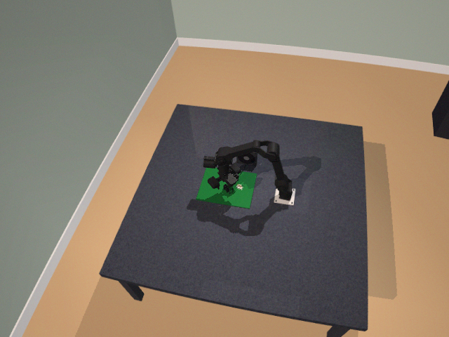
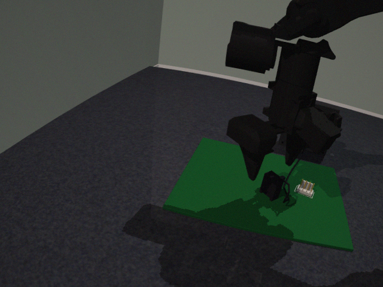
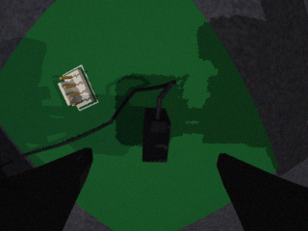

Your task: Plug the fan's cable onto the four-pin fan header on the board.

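My gripper tip is now 10 mm past the black plug and 20 mm above it. From my gripper tip the other things lie so: green board: 20 mm to the right, 60 mm below; then white four-pin header: 70 mm behind, 40 mm to the right, 50 mm below; then black fan: 60 mm behind, 220 mm to the right, 10 mm above.
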